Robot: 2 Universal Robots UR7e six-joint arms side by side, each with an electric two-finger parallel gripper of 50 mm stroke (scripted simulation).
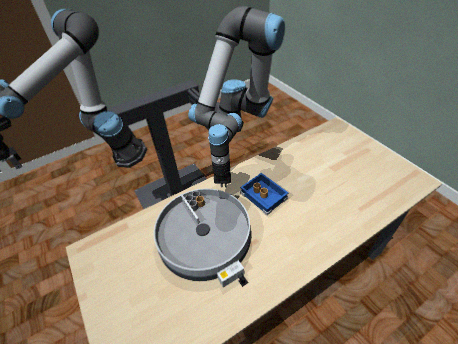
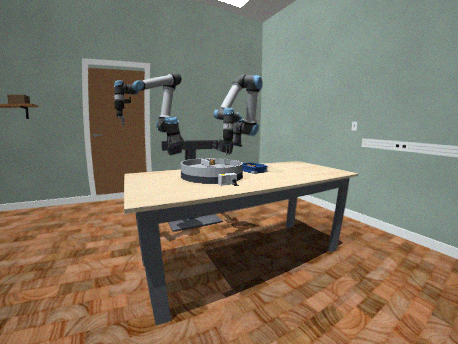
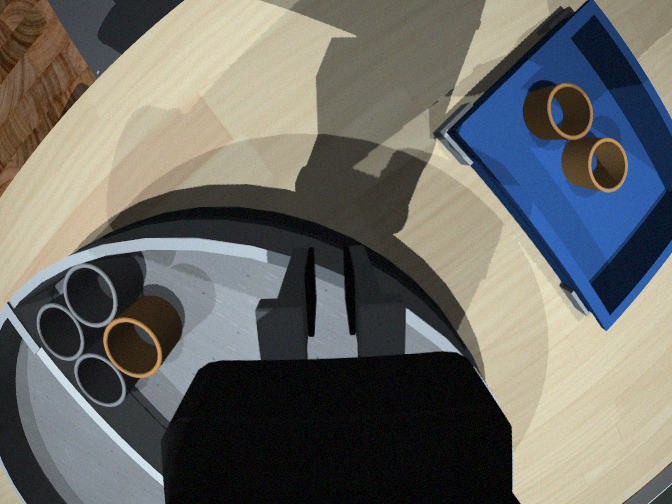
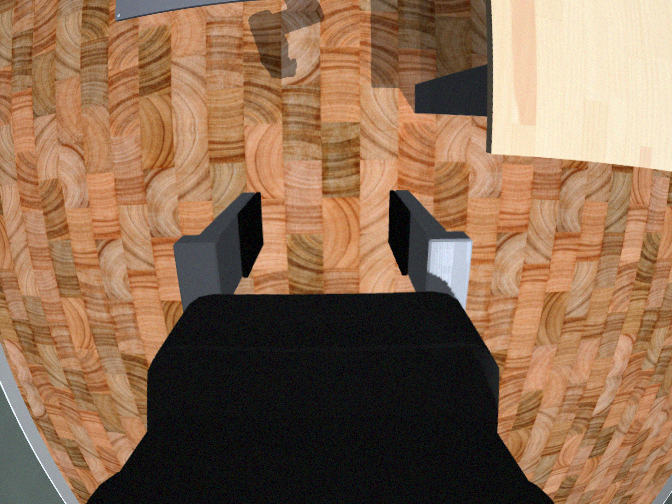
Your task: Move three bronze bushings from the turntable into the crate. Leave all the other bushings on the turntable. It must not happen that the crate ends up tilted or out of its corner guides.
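Looking through the pictures, I find my left gripper, and my right gripper as well. There is a blue crate too, and a turntable with it in the scene.
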